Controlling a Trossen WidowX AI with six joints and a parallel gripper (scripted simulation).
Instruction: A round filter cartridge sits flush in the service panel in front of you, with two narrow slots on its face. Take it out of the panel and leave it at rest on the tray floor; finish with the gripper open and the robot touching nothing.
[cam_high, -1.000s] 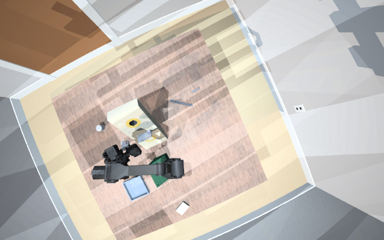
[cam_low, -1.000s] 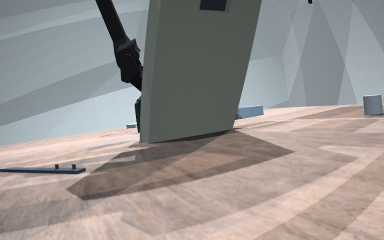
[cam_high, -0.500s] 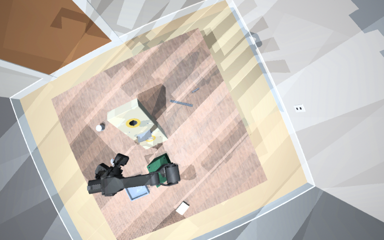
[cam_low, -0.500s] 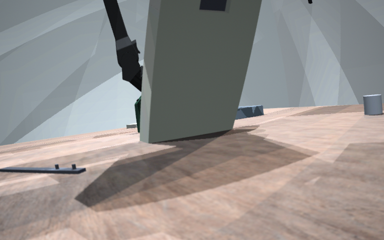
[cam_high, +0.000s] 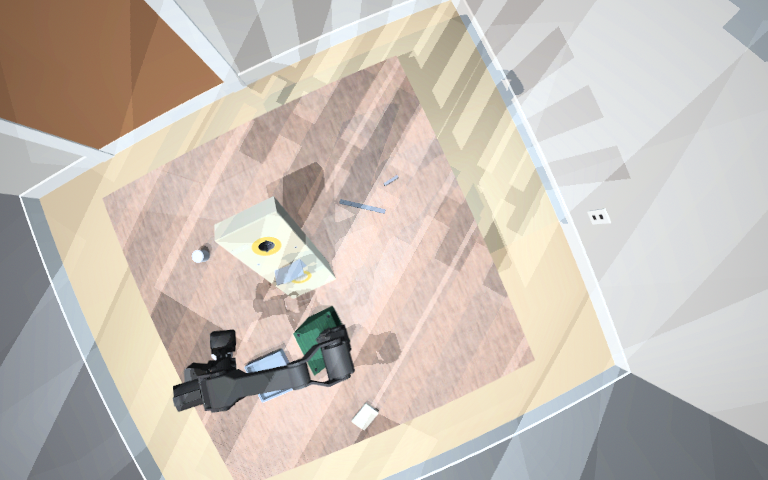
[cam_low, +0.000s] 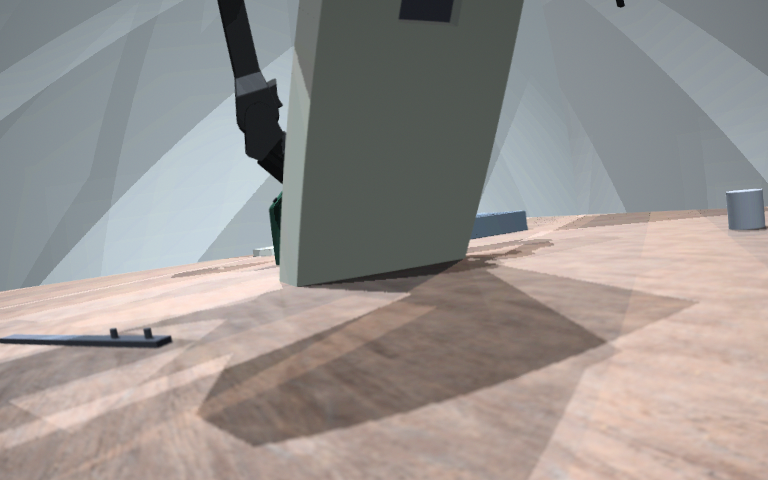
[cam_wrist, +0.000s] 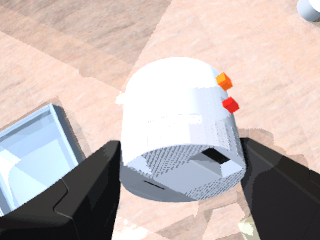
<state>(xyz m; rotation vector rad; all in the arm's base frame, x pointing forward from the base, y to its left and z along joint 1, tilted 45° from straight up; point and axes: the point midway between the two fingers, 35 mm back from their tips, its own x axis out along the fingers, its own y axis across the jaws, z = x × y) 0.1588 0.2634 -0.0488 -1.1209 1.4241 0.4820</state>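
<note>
My gripper tip is now 18 cm past the blue-grey tray, 5 cm to the right of it and 25 cm above it. Round my gripper tip: pale service panel: 16 cm ahead, 27 cm to the right, 9 cm below; then white block: 50 cm behind, 15 cm to the right, 25 cm below; then round filter cartridge: right at my gripper tip.
</note>
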